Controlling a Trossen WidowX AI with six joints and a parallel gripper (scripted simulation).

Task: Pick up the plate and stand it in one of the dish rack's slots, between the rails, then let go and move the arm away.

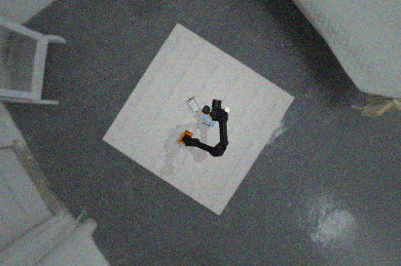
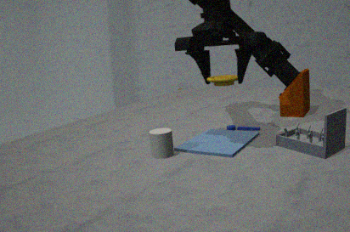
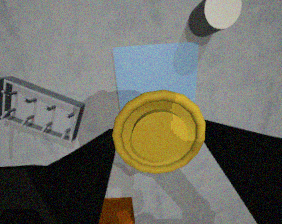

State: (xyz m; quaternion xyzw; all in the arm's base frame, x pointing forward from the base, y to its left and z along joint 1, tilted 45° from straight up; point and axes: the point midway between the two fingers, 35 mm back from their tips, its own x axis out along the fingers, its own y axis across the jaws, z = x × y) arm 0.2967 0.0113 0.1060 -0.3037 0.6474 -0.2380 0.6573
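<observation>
The grey dish rack lies 2 cm behind my gripper tip, 18 cm to the left of it and 10 cm below it. The rest, counted from my gripper tip: light blue mat: 2 cm to the right, 12 cm below; yellow plate: 1 cm above; blue spoon: 10 cm behind, 2 cm to the right, 12 cm below.
</observation>
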